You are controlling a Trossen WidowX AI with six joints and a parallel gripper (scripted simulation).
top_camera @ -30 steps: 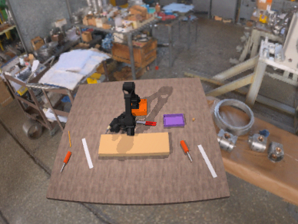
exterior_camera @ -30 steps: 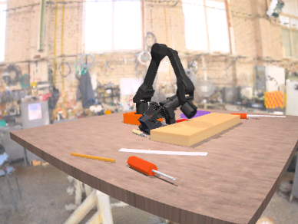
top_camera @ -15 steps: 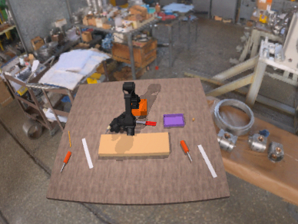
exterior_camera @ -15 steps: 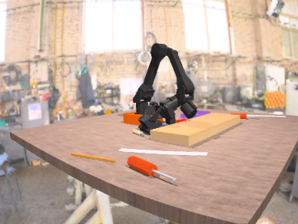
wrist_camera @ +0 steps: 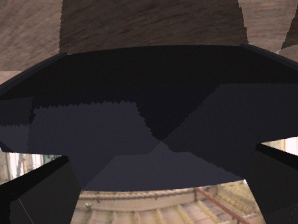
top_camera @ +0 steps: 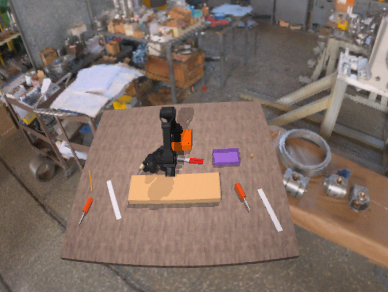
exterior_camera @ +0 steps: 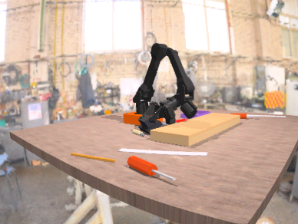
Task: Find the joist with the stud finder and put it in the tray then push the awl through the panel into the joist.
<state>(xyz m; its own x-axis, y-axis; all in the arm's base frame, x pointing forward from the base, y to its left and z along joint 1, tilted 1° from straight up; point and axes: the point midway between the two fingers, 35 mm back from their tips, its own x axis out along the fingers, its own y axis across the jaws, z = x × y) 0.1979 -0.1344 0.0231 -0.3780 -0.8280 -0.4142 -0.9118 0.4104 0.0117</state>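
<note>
My gripper tip is 10 mm to the right of the black stud finder, 10 mm past it and 10 mm above it. Also, from my gripper tip: purple tray: 480 mm to the left, 50 mm below, 50 mm behind; awl: 60 mm to the right, 50 mm below, 20 mm ahead; yellow pencil: 390 mm to the right, 130 mm ahead, 60 mm below.
</note>
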